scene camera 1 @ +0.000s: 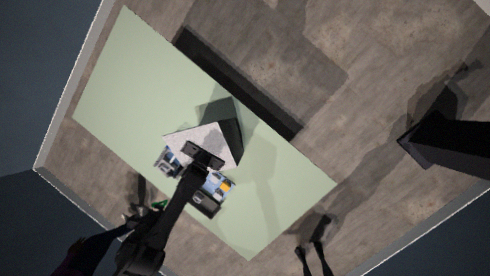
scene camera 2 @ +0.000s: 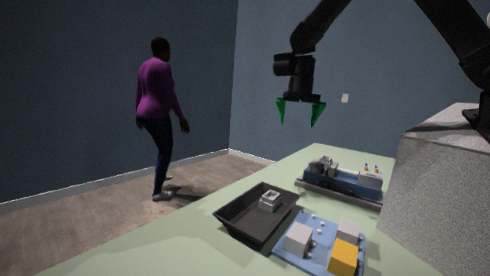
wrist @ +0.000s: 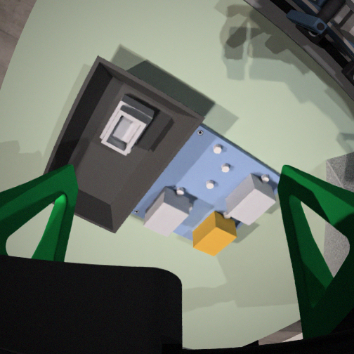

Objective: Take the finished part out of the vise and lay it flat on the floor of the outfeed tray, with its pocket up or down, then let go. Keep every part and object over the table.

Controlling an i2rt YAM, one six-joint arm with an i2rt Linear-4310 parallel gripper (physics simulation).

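Frame: origin at the arm's base, x ahead, y right, z down, level; millimetres.
Where they show: gripper, fingertip midpoint: [scene camera 2: 296,125]; arm's base at its link origin: [scene camera 1: 203,156].
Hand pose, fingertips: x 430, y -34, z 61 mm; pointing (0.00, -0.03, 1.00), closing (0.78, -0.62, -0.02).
Note:
Each offset is from my fingertips to the top centre of the thing. "pt": to the spot under its first point.
A grey part {dx +0, dy -112, dz +197 mm} [scene camera 2: 270,199] [wrist: 123,129] lies in the dark outfeed tray {pt dx +9, dy -231, dz +232 mm} [scene camera 1: 210,208] [scene camera 2: 245,222] [wrist: 107,175], its pocket up, near one end of the tray. The blue and grey vise {dx -124, dy +200, dz +145 mm} [scene camera 1: 167,161] [scene camera 2: 345,184] [wrist: 307,22] stands beyond the tray. Grey shapes {dx -60, dy +192, dz +129 mm} [scene camera 2: 324,165] stand at its left-hand jaws in scene camera 2; I cannot clearly separate a part from the jaws. My gripper [scene camera 2: 297,125] [wrist: 177,176] is open and empty, with green fingers pointing down, high above the table; in the wrist view its fingers straddle the tray and a blue plate below.
The blue plate {dx -169, dy -148, dz +236 mm} [scene camera 1: 216,184] [scene camera 2: 322,240] [wrist: 195,165] adjoins the tray and carries small pegs, two grey blocks [wrist: 167,212] [wrist: 251,200] and a yellow block {dx -219, dy -189, dz +200 mm} [scene camera 2: 343,257] [wrist: 214,235]. A large speckled pedestal [scene camera 1: 195,135] [scene camera 2: 435,190] stands beside it. A person [scene camera 2: 156,95] stands off the table.

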